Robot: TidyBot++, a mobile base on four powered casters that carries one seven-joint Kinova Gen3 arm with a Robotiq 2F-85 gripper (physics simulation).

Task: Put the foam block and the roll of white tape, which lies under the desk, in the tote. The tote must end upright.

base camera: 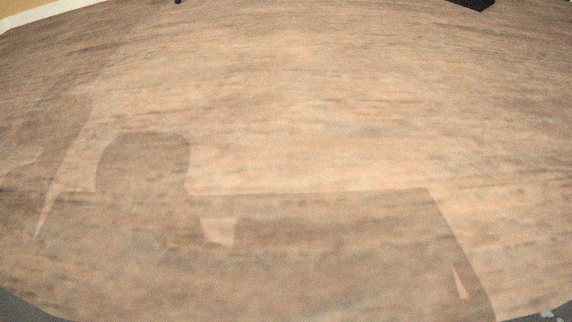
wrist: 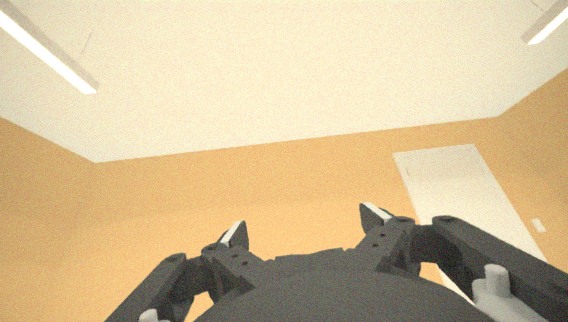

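Note:
My gripper is open in the wrist view, with its two fingers wide apart and orange wall and ceiling behind them. It is tilted upward. The foam block, the roll of white tape, the desk and the tote do not show in either view, so I cannot tell where the gripper is relative to them.
In the base camera view, a black box-like object is cut off at the top right, and a small dark object shows at the top edge. Shadows lie on the wood floor. The wrist view shows a white door.

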